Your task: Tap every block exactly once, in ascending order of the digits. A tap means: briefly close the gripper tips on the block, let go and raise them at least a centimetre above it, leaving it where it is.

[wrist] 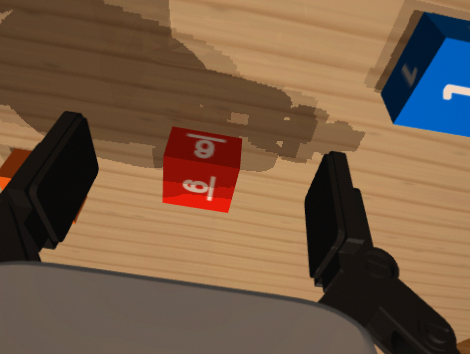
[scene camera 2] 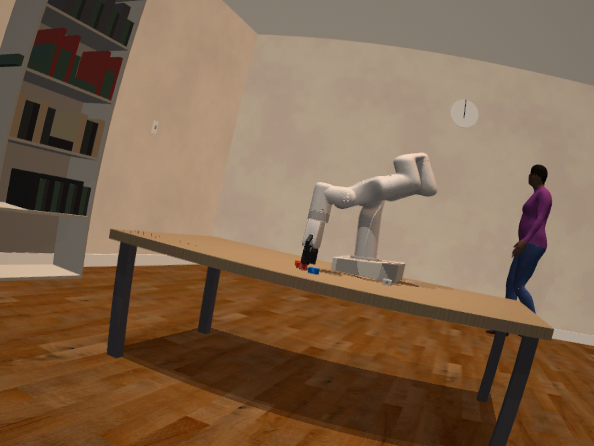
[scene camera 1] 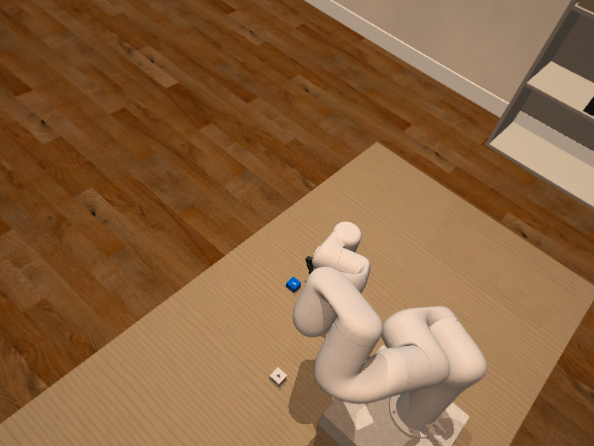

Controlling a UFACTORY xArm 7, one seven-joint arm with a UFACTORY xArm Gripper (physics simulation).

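Note:
A red block (wrist: pixel 201 172) (scene camera 2: pixel 303 267) with an underlined 6 or 9 stands on the table between my spread fingers in the wrist view, with gaps on both sides. My gripper (wrist: pixel 204 158) (scene camera 2: pixel 308 261) is open and low over it; fingertip height is hard to tell. An orange block (wrist: pixel 17 161) (scene camera 2: pixel 297 263) is mostly hidden behind the left finger, its digit covered. A blue block (wrist: pixel 442 85) (scene camera 1: pixel 293 284) (scene camera 2: pixel 313 270) with a 1 lies beyond the right finger. A white block (scene camera 1: pixel 278 376) (scene camera 2: pixel 387 282) lies farther off, its digit too small to read.
The blocks stand on a wooden table (scene camera 1: pixel 400 200) (scene camera 2: pixel 240 252). The arm's base (scene camera 2: pixel 367 268) is behind them, near the white block. A bookshelf (scene camera 2: pixel 95 150) stands at the left in the second scene view, and a person (scene camera 2: pixel 537 215) stands behind the table at the right.

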